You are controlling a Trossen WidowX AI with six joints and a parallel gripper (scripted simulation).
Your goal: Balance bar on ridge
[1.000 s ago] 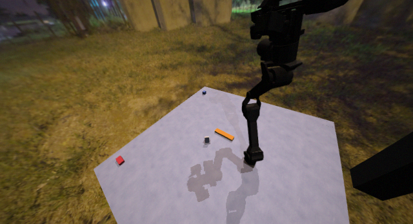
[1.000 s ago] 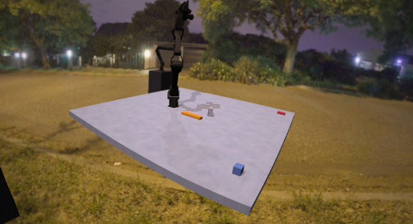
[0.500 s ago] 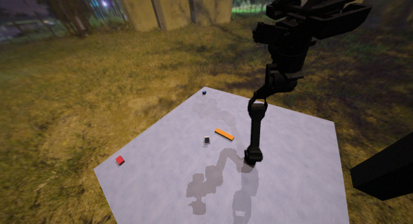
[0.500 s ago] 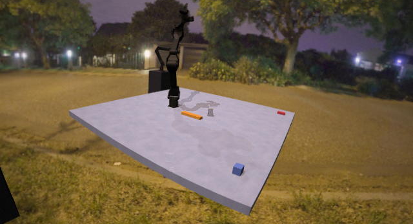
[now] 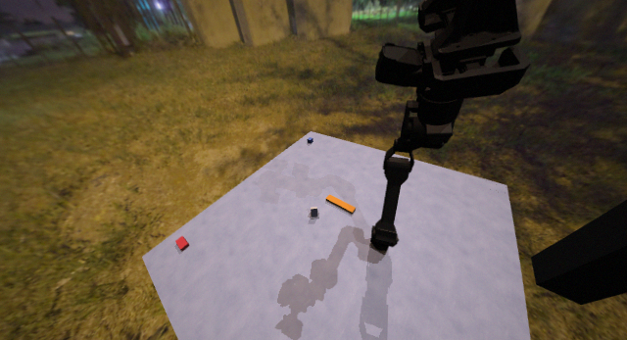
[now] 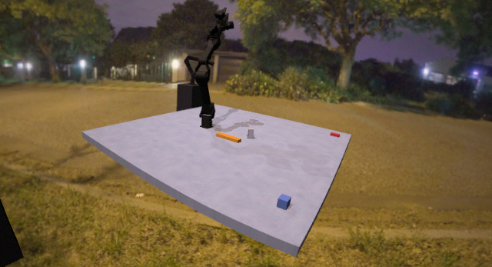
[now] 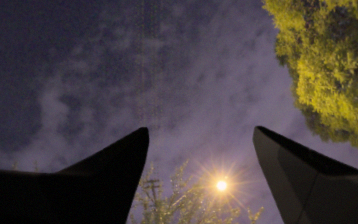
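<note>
Now: the orange bar 76 cm below my gripper tip, 24 cm ahead of it and 22 cm to the right of it. Also, from my gripper tip: blue cube 75 cm below, 74 cm ahead, 63 cm to the right; then red block 76 cm below, 74 cm ahead, 37 cm to the left.
</note>
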